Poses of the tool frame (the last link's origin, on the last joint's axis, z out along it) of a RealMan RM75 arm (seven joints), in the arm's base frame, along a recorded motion.
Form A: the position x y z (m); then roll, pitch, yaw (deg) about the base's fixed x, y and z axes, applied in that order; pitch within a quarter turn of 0, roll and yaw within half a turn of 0.
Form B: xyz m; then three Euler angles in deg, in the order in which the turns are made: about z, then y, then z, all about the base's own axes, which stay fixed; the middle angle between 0 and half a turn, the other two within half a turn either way. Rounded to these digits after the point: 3 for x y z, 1 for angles.
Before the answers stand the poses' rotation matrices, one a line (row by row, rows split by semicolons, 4 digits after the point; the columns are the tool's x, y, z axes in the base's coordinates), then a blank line. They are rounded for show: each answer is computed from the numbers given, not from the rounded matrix.
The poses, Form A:
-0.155, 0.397, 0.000, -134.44, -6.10, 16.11
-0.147, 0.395, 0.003, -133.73, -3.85, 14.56
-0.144, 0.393, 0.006, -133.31, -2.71, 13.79
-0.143, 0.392, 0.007, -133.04, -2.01, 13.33
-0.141, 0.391, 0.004, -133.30, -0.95, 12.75
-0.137, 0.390, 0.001, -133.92, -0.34, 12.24
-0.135, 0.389, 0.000, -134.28, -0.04, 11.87
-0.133, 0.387, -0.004, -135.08, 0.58, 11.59
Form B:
0.9553 0.2672 -0.1266; 0.2759 -0.6516 0.7066; 0.1063 -0.7099 -0.6962
0.9657 0.2207 -0.1367; 0.2508 -0.6569 0.7111; 0.0671 -0.7210 -0.6897
0.9701 0.1969 -0.1419; 0.2381 -0.6580 0.7144; 0.0473 -0.7268 -0.6852
0.9725 0.1823 -0.1452; 0.2304 -0.6582 0.7167; 0.0351 -0.7304 -0.6821
0.9752 0.1631 -0.1495; 0.2207 -0.6662 0.7123; 0.0166 -0.7277 -0.6857
0.9773 0.1512 -0.1487; 0.2120 -0.6770 0.7048; 0.0059 -0.7203 -0.6936
0.9786 0.1441 -0.1468; 0.2057 -0.6831 0.7007; 0.0007 -0.7159 -0.6982
0.9796 0.1353 -0.1489; 0.2009 -0.6951 0.6903; -0.0101 -0.7061 -0.7081

-0.155, 0.397, 0.000, -98.5, 134.1, 100.2
-0.147, 0.395, 0.003, -95.3, 133.6, 100.9
-0.144, 0.393, 0.006, -93.7, 133.2, 101.2
-0.143, 0.392, 0.007, -92.7, 133.0, 101.5
-0.141, 0.391, 0.004, -91.3, 133.3, 101.9
-0.137, 0.390, 0.001, -90.5, 133.9, 101.9
-0.135, 0.389, 0.000, -90.1, 134.3, 101.8
-0.133, 0.387, -0.004, -89.2, 135.1, 102.2

